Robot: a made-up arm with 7 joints.
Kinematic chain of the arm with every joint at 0, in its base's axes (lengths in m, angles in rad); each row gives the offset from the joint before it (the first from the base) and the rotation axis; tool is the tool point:
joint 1: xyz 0 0 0.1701 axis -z
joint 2: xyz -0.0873 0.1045 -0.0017 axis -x
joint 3: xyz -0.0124 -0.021 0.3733 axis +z
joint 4: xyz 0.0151 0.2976 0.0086 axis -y
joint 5: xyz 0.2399 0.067 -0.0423 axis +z
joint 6: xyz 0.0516 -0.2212 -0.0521 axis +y
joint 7: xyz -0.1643 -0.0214 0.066 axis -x
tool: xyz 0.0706 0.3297 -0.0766
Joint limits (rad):
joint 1: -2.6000..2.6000
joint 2: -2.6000..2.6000
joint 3: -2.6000..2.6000
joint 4: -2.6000..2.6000
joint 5: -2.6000..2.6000
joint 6: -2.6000..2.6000
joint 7: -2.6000..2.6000
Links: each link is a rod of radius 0.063 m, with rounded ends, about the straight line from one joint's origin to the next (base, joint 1, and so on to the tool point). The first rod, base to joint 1, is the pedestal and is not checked.
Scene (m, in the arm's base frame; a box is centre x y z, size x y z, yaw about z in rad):
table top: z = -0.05
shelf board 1: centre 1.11 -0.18 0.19 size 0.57 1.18 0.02 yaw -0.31
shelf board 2: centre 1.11 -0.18 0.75 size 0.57 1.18 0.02 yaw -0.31
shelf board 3: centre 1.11 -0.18 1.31 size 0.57 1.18 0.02 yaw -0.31
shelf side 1: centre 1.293 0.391 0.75 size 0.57 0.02 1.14 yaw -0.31
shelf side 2: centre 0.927 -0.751 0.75 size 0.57 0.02 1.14 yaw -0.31
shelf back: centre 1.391 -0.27 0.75 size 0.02 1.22 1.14 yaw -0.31
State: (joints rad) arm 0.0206 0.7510 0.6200 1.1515 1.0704 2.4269 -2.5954
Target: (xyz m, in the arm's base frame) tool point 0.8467 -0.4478 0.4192
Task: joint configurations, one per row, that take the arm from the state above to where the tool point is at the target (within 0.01 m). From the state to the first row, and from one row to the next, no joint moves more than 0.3 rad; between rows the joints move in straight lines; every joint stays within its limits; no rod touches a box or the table.
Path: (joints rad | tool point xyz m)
1: 0.2269 0.7323 0.4452 0.9212 0.8642 2.4702 -2.5966 | 0.6637 0.9666 0.4424
2: 0.4332 0.7136 0.2704 0.6908 0.6580 2.5134 -2.5977 | 0.9015 0.4671 0.4356
3: 0.6395 0.6948 0.0955 0.4605 0.4518 2.5567 -2.5988 | 0.8268 -0.0290 0.4331
4: 0.8458 0.6761 -0.0793 0.2302 0.2456 2.6000 -2.6000 | 0.5178 -0.3424 0.4192
5: 0.9407 0.6683 -0.0622 0.3194 0.4456 2.6000 -2.5876 | 0.6352 -0.3864 0.4240
6: 1.0356 0.6604 -0.0451 0.4086 0.6455 2.6000 -2.5752 | 0.7457 -0.4211 0.4246
7: 1.1305 0.6526 -0.0280 0.4979 0.8454 2.6000 -2.5628 | 0.8467 -0.4477 0.4192

